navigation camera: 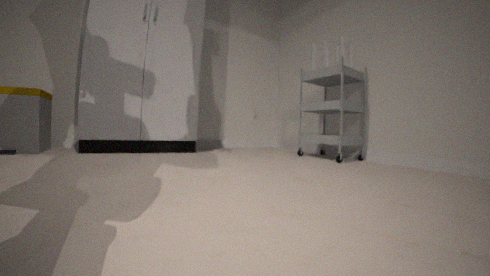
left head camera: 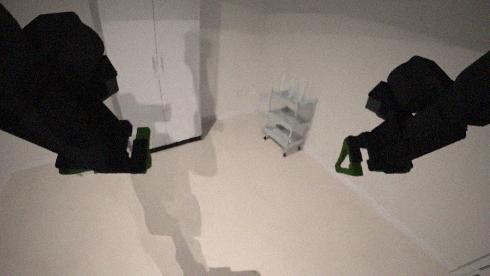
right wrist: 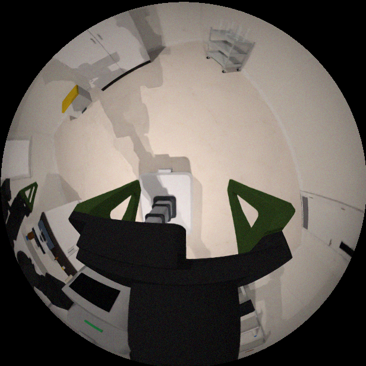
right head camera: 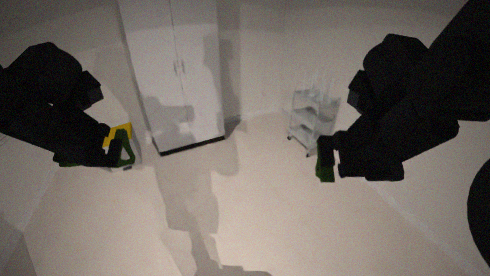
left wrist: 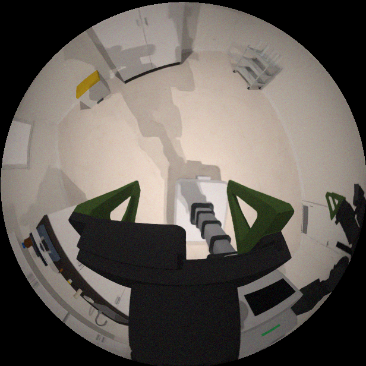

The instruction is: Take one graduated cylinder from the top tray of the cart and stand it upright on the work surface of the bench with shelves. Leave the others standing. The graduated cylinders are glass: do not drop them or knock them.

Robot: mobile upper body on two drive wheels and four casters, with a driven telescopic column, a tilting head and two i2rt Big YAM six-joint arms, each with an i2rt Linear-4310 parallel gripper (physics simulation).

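Frame: origin at the left arm's base, x ahead, y left, z up, level; millimetres.
Seen in the pictures: left gripper, fingertip midpoint: (left head camera: pixel 125 164) (right head camera: pixel 115 160); right gripper, fingertip midpoint: (left head camera: pixel 353 168) (right head camera: pixel 339 172).
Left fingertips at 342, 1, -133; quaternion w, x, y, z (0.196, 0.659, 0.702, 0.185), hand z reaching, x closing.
A point is followed by its place in that frame, as x, y, z.
The three-tier cart (left head camera: pixel 283 136) @[2097, -1029, -1277] (right head camera: pixel 300 134) @[2142, -942, -1278] (left wrist: pixel 255 70) (right wrist: pixel 225 61) (navigation camera: pixel 327 106) @[1936, -927, -989] stands well beyond both grippers, right of centre in the head views. Several clear graduated cylinders (left head camera: pixel 300 88) @[1907, -1015, -500] (right head camera: pixel 320 87) @[2124, -1086, -585] (left wrist: pixel 262 48) (right wrist: pixel 235 30) (navigation camera: pixel 327 56) @[2242, -1055, -476] stand upright on its top tray. My left gripper (left head camera: pixel 142 150) (right head camera: pixel 122 147) (left wrist: pixel 183 185) is open and empty. My right gripper (left head camera: pixel 350 157) @[337, -446, -142] (right head camera: pixel 326 160) (right wrist: pixel 183 184) is open and empty, overlapping the cart's lower edge in the right head view. A partly hidden shelved structure (right wrist: pixel 248 324) shows bottom right in the right wrist view; whether it is the bench is unclear.
A tall white cabinet (left head camera: pixel 175 75) @[2009, 338, -454] (left wrist: pixel 135 45) (navigation camera: pixel 170 100) @[2029, 297, -990] stands left of the cart, near a yellow-topped box (left wrist: pixel 89 84) (right wrist: pixel 70 99) (navigation camera: pixel 25 91) @[1563, 1218, -985]. Walls meet behind the cart; one runs along its right. A dark-topped counter (left wrist: pixel 97 282) is lower left in the left wrist view.
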